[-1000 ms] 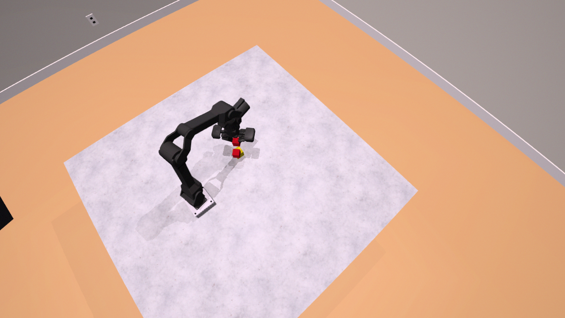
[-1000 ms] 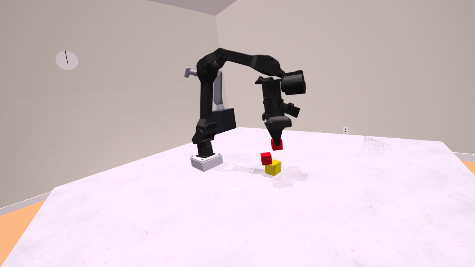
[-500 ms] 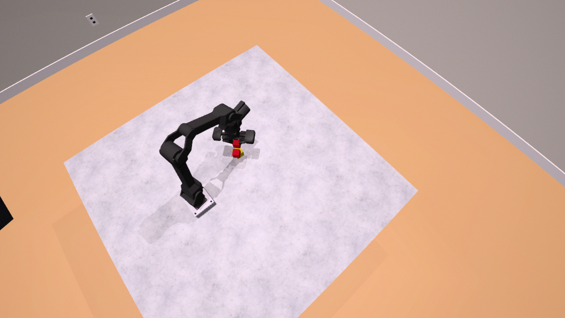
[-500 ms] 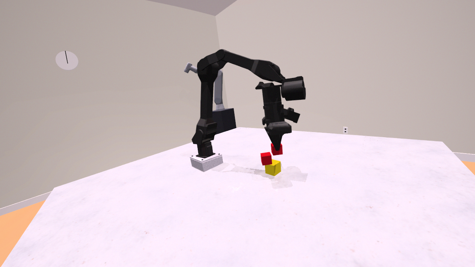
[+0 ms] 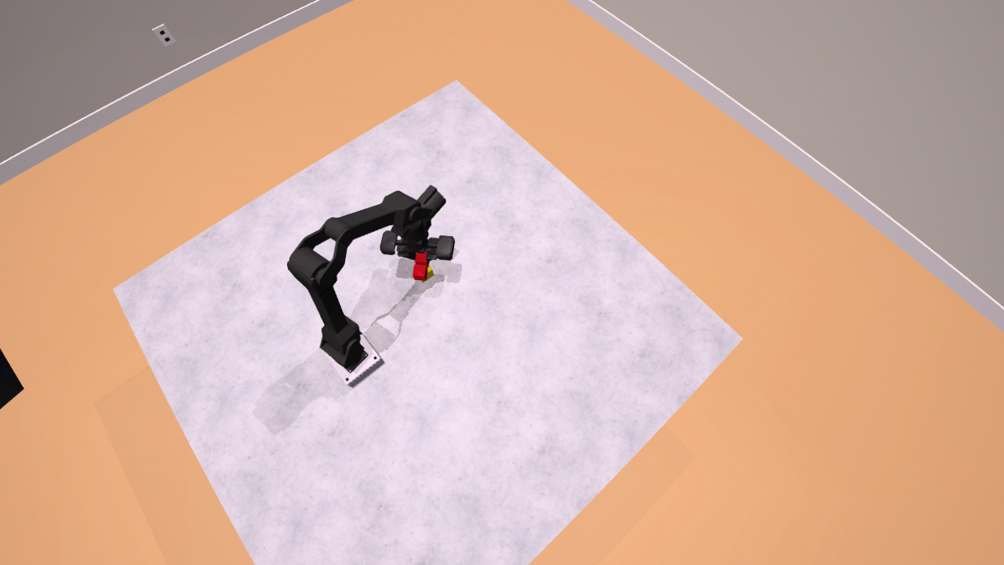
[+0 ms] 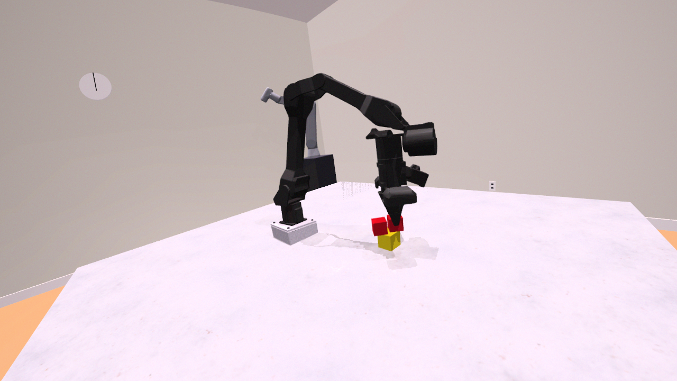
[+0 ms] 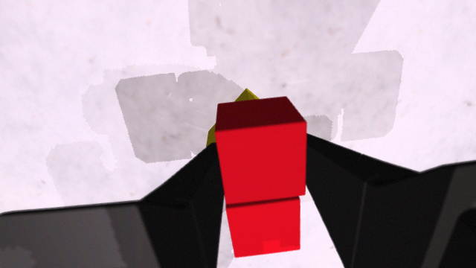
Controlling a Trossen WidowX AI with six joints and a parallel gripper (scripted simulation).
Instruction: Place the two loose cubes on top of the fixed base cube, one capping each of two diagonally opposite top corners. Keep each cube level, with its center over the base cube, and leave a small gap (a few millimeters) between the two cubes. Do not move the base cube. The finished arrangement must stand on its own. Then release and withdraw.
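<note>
Right now the red cube is right at my gripper tip. Also, from my gripper tip: yellow base cube 4 cm below, 1 cm to the right, 1 cm behind.
</note>
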